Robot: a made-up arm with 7 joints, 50 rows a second.
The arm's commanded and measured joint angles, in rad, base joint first. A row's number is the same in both.
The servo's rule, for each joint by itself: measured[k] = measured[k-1] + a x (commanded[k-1-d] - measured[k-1]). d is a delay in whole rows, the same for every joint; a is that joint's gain. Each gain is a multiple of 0.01, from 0.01 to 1. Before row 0 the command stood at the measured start. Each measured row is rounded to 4 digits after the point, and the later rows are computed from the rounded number. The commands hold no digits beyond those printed.
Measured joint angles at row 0:
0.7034 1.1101 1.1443 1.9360 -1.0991 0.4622 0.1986
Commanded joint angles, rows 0 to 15:
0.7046 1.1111 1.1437 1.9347 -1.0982 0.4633 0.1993
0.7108 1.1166 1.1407 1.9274 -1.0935 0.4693 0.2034
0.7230 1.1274 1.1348 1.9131 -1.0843 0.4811 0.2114
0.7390 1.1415 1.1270 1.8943 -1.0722 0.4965 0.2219
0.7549 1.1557 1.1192 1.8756 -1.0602 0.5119 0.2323
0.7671 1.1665 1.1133 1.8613 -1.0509 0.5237 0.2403
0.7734 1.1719 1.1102 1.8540 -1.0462 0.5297 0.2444
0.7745 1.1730 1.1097 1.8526 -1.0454 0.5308 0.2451
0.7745 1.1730 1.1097 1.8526 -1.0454 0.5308 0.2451
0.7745 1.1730 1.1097 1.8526 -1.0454 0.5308 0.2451
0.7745 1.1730 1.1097 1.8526 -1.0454 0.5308 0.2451
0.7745 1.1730 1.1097 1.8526 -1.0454 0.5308 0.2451
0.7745 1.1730 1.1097 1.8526 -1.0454 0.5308 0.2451
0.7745 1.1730 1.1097 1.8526 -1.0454 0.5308 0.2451
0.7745 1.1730 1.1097 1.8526 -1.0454 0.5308 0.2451
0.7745 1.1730 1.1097 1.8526 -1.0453 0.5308 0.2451
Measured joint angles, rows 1 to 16:
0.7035 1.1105 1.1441 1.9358 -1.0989 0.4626 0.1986
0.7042 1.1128 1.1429 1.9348 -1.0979 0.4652 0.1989
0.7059 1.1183 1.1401 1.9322 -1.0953 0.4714 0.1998
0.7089 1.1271 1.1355 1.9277 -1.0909 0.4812 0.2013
0.7130 1.1380 1.1298 1.9214 -1.0851 0.4932 0.2035
0.7179 1.1488 1.1240 1.9142 -1.0786 0.5051 0.2061
0.7229 1.1576 1.1192 1.9070 -1.0724 0.5147 0.2088
0.7275 1.1635 1.1159 1.9005 -1.0673 0.5210 0.2113
0.7317 1.1671 1.1137 1.8948 -1.0631 0.5248 0.2137
0.7356 1.1693 1.1123 1.8897 -1.0597 0.5271 0.2159
0.7391 1.1707 1.1114 1.8852 -1.0570 0.5285 0.2179
0.7423 1.1716 1.1108 1.8813 -1.0548 0.5294 0.2198
0.7452 1.1721 1.1104 1.8779 -1.0530 0.5299 0.2216
0.7478 1.1724 1.1102 1.8749 -1.0516 0.5303 0.2232
0.7502 1.1726 1.1100 1.8722 -1.0504 0.5305 0.2247
0.7524 1.1728 1.1099 1.8698 -1.0494 0.5306 0.2261
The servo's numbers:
d 0
a 0.09 0.38 0.35 0.12 0.19 0.39 0.07

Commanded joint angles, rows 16 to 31:
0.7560 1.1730 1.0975 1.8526 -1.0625 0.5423 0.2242
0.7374 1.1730 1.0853 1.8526 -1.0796 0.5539 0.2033
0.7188 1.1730 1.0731 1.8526 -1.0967 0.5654 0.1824
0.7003 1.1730 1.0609 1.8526 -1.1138 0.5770 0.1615
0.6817 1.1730 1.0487 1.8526 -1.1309 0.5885 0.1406
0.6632 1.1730 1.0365 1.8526 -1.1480 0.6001 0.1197
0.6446 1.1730 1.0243 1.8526 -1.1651 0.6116 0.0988
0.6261 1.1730 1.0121 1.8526 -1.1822 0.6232 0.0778
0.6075 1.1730 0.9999 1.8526 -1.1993 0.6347 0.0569
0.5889 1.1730 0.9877 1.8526 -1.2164 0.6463 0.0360
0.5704 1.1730 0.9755 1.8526 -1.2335 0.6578 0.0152
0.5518 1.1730 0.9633 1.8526 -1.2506 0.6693 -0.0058
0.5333 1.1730 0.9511 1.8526 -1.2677 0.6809 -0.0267
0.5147 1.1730 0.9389 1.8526 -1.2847 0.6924 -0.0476
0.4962 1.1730 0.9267 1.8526 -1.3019 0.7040 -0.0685
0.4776 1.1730 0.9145 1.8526 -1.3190 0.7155 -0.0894
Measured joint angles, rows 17 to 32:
0.7527 1.1729 1.1056 1.8677 -1.0519 0.5352 0.2260
0.7513 1.1729 1.0985 1.8659 -1.0572 0.5425 0.2244
0.7484 1.1729 1.0896 1.8643 -1.0647 0.5514 0.2215
0.7441 1.1729 1.0796 1.8629 -1.0740 0.5614 0.2173
0.7385 1.1729 1.0688 1.8617 -1.0848 0.5720 0.2119
0.7317 1.1729 1.0575 1.8606 -1.0968 0.5830 0.2054
0.7239 1.1729 1.0459 1.8596 -1.1098 0.5942 0.1979
0.7151 1.1729 1.0341 1.8588 -1.1236 0.6055 0.1895
0.7054 1.1729 1.0221 1.8581 -1.1380 0.6169 0.1802
0.6949 1.1729 1.0101 1.8574 -1.1529 0.6284 0.1701
0.6837 1.1729 0.9980 1.8568 -1.1682 0.6399 0.1593
0.6718 1.1729 0.9859 1.8563 -1.1839 0.6514 0.1477
0.6593 1.1729 0.9737 1.8559 -1.1998 0.6629 0.1355
0.6463 1.1729 0.9615 1.8555 -1.2159 0.6744 0.1227
0.6328 1.1729 0.9493 1.8552 -1.2322 0.6859 0.1093
0.6188 1.1729 0.9371 1.8549 -1.2487 0.6974 0.0954

